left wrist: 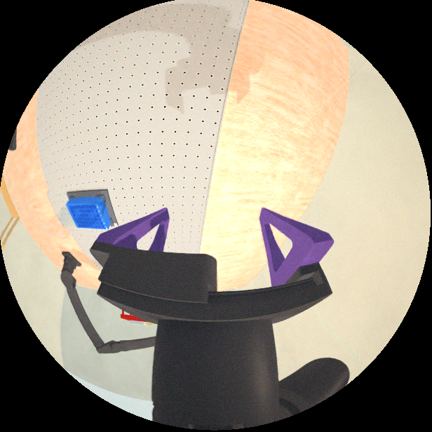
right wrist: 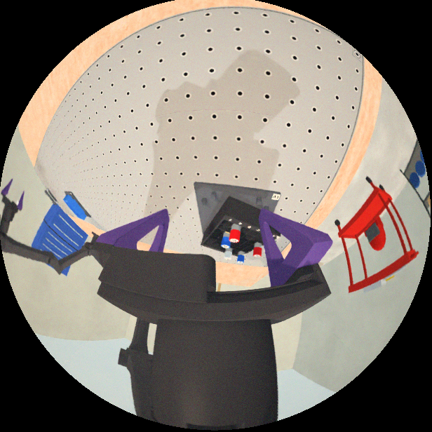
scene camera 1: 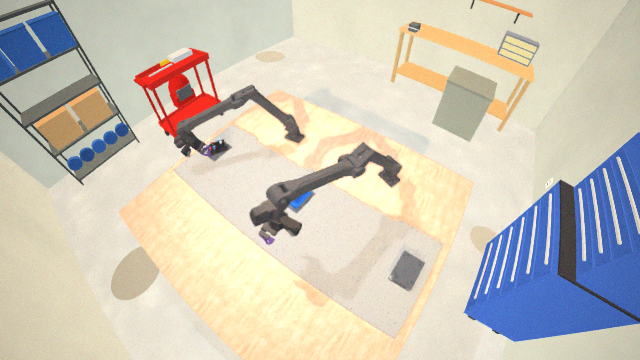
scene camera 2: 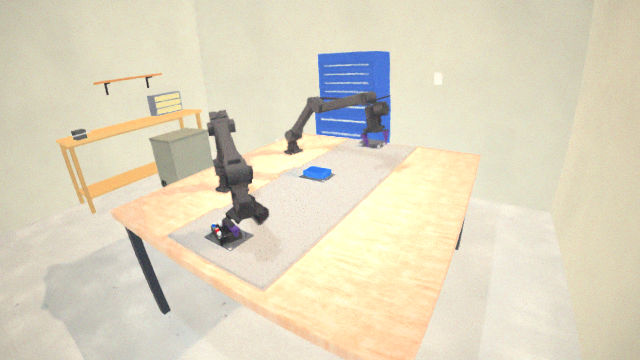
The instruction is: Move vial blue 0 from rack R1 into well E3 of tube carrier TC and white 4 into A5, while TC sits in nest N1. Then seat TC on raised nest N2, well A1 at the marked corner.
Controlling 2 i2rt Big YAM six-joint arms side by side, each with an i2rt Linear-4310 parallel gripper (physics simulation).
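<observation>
The black rack R1 stands at the left in scene camera 1, with red, blue and white vials. In the right wrist view, red vial, blue vial and white vial caps show beyond and between the fingers; their slots are unclear. My right gripper is open and empty, close beside the rack. The blue carrier TC sits on the dark nest N1. Raised nest N2 is at the far right. My left gripper is open and empty, above the board's edge.
A dark base plate with an A1 label lies under the rack. The perforated grey board runs along the wooden table. The left arm reaches over the board near TC.
</observation>
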